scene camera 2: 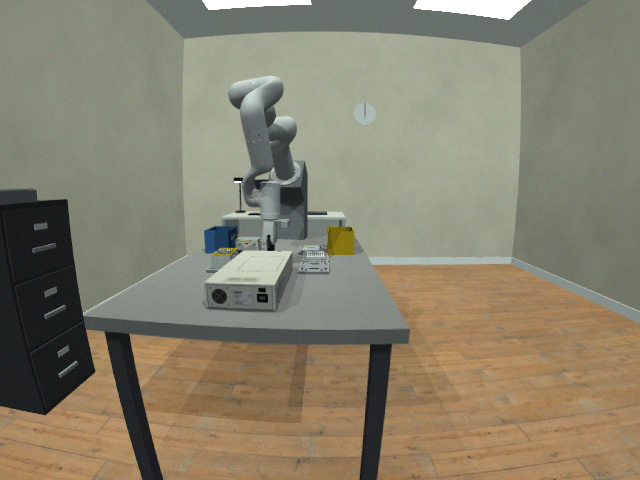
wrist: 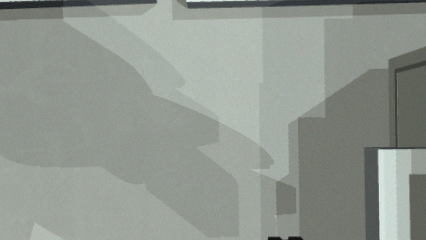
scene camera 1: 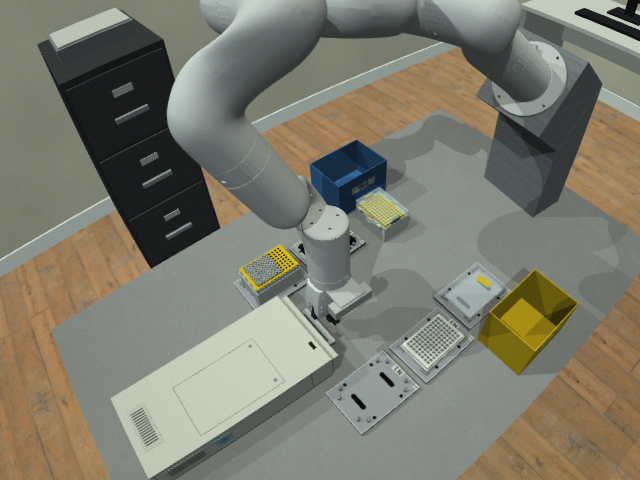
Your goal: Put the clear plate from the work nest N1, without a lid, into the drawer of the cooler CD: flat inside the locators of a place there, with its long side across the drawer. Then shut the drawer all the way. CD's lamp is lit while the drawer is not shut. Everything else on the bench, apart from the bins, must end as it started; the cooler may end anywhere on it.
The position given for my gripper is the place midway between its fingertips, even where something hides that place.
I see my gripper (scene camera 1: 333, 319), a flat lid (scene camera 1: 477, 290), a white well plate (scene camera 1: 440, 323), a yellow bin (scene camera 1: 536, 308) and a blue bin (scene camera 1: 352, 161).
The yellow bin shows as well in scene camera 2 (scene camera 2: 340, 239). The blue bin also shows in scene camera 2 (scene camera 2: 214, 240). The wrist view does not show the flat lid: it is out of frame. The wrist view does not show the white well plate: it is out of frame.
